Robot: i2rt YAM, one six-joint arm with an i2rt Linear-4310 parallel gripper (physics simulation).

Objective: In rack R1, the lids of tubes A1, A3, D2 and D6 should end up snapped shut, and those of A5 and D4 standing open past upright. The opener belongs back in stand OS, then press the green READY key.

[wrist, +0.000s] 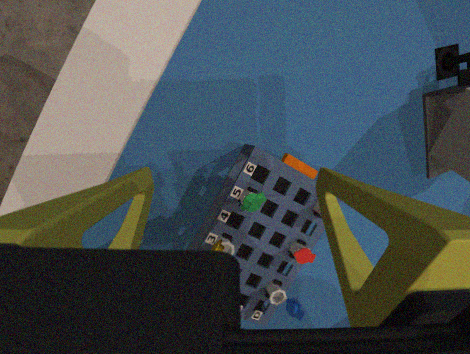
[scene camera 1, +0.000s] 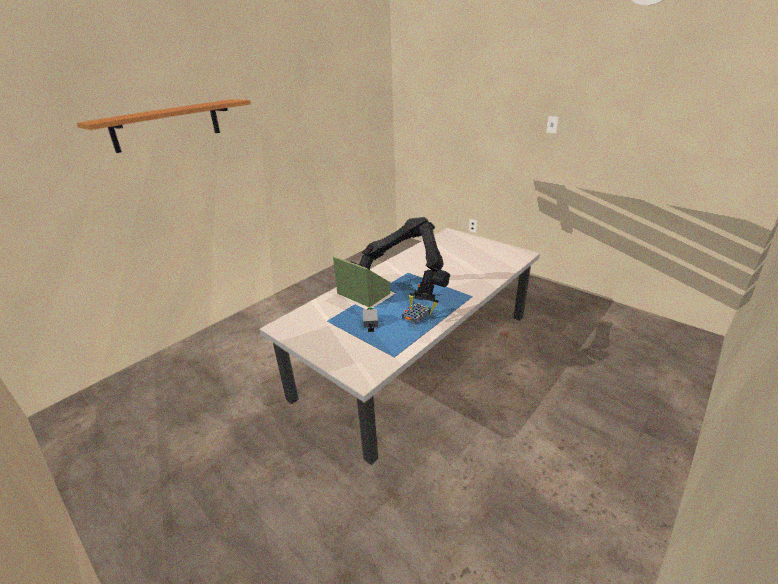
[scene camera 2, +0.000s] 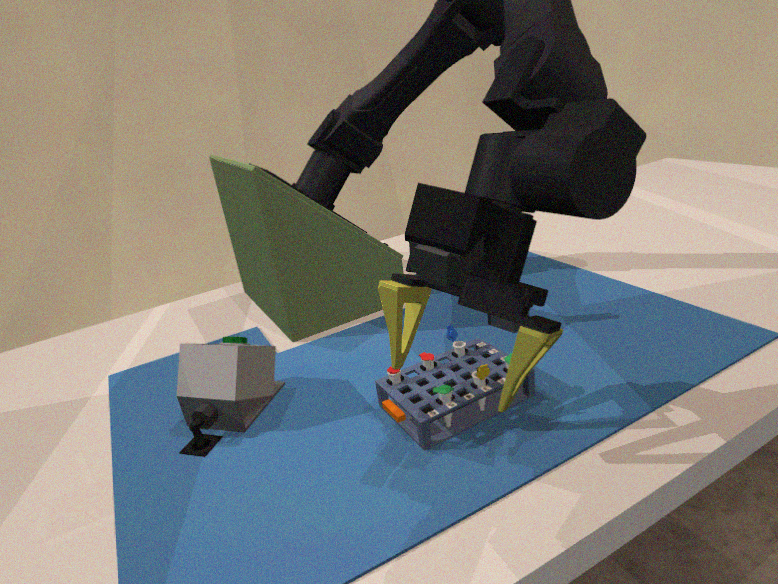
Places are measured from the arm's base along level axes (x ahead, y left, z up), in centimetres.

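Pixels of known places: gripper, between the fingertips: (wrist: 234, 176) (scene camera 1: 420, 312) (scene camera 2: 446, 388); arm's base, origin of its link: (scene camera 1: 362, 269) (scene camera 2: 308, 205).
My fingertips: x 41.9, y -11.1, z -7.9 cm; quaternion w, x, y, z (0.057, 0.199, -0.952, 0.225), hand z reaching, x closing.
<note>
For each thing: its top centre in the pictures, then the offset to it from my fingertips. "spot": a spot on its surface instead.
- Rack R1, centre of its top: (wrist: 278, 261) (scene camera 2: 446, 351) (scene camera 1: 415, 306) dx -4.8, dy +4.3, dz -0.2 cm
- D6's red lid, centre of its top: (scene camera 2: 393, 367) dx -8.3, dy +0.4, dz -1.5 cm
- D4's red lid, centre of its top: (wrist: 304, 256) (scene camera 2: 427, 356) dx -7.7, dy +4.2, dz -1.8 cm
- A5's green lid, centre of its top: (wrist: 252, 203) (scene camera 2: 444, 388) dx -2.3, dy +1.5, dz -1.8 cm
- A3's yellow lid, centre of its top: (wrist: 219, 256) (scene camera 2: 481, 362) dx -0.9, dy +5.0, dz -0.2 cm
- D2's blue lid, centre of its top: (wrist: 294, 312) (scene camera 2: 452, 330) dx -8.1, dy +8.1, dz -0.6 cm
- green key, centre of its top: (scene camera 2: 218, 336) (scene camera 1: 369, 308) dx -21.6, dy -11.5, dz +2.4 cm
- grey box, a spot on its surface: (scene camera 2: 207, 370) (scene camera 1: 370, 315) spot: dx -19.8, dy -13.9, dz +0.2 cm
- black bracket, a spot on its surface: (scene camera 2: 201, 445) (wrist: 447, 59) spot: dx -17.3, dy -17.1, dz -5.8 cm
- small orange thing, centre of its top: (scene camera 1: 419, 284) dx -11.7, dy +20.2, dz +2.5 cm
Rack R1 (scene camera 1: 405, 318) (scene camera 2: 424, 435) (wrist: 270, 159) stands on the blue mat. My gripper (scene camera 1: 421, 309) (scene camera 2: 449, 388) (wrist: 234, 176) is open and empty, its yellow fingers straddling the rack, one near D6. D6's red lid (scene camera 2: 394, 370) looks down. D4's red lid (scene camera 2: 427, 357) (wrist: 304, 256) and A5's green lid (scene camera 2: 443, 389) (wrist: 253, 201) show; their exact angles are unclear. A3's yellow lid (scene camera 2: 482, 370) (wrist: 218, 247) and D2's blue lid (scene camera 2: 451, 333) (wrist: 295, 308) stand open. A1 is mostly hidden by a finger. The green key (scene camera 2: 234, 340) tops the grey box. The opener is not clearly visible.
The grey box (scene camera 1: 370, 317) (scene camera 2: 207, 370) (wrist: 452, 135) stands left of the rack in scene camera 2, with a black bracket (scene camera 2: 201, 445) (wrist: 446, 62) beside it. A green panel (scene camera 1: 355, 282) (scene camera 2: 301, 276) rises behind. A small orange thing (scene camera 1: 419, 286) shows behind the gripper.
</note>
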